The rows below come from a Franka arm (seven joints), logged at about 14 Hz.
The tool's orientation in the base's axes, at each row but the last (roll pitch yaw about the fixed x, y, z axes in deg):
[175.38 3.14 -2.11]
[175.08 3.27 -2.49]
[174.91 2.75 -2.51]
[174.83 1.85 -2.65]
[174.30 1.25 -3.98]
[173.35 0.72 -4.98]
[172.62 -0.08 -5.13]
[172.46 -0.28 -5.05]
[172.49 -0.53 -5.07]
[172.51 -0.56 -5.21]
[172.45 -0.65 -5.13]
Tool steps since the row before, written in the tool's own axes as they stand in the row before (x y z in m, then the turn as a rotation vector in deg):
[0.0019 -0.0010 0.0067 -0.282 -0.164 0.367]
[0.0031 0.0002 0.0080 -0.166 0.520 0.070]
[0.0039 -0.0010 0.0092 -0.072 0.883 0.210]
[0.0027 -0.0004 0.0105 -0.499 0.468 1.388]
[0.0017 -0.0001 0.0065 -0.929 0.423 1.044]
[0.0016 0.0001 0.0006 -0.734 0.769 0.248]
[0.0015 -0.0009 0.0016 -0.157 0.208 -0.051]
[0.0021 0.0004 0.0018 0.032 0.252 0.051]
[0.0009 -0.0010 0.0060 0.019 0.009 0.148]
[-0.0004 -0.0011 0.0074 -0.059 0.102 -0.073]
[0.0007 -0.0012 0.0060 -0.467 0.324 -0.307]
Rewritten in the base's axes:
[0.0015 0.0004 -0.0069 -0.297 0.145 -0.363]
[0.0026 -0.0010 -0.0081 -0.190 -0.516 -0.016]
[0.0035 0.0000 -0.0094 -0.117 -0.894 -0.127]
[0.0023 -0.0007 -0.0106 -0.569 -0.565 -1.323]
[0.0015 -0.0007 -0.0065 -0.985 -0.457 -0.976]
[0.0016 -0.0003 -0.0006 -0.802 -0.726 -0.148]
[0.0016 0.0005 -0.0017 -0.174 -0.185 0.077]
[0.0020 -0.0008 -0.0017 0.009 -0.258 -0.017]
[0.0010 0.0001 -0.0061 0.018 -0.030 -0.145]
[-0.0003 0.0002 -0.0075 -0.068 -0.086 0.085]
[0.0008 0.0003 -0.0061 -0.494 -0.238 0.342]

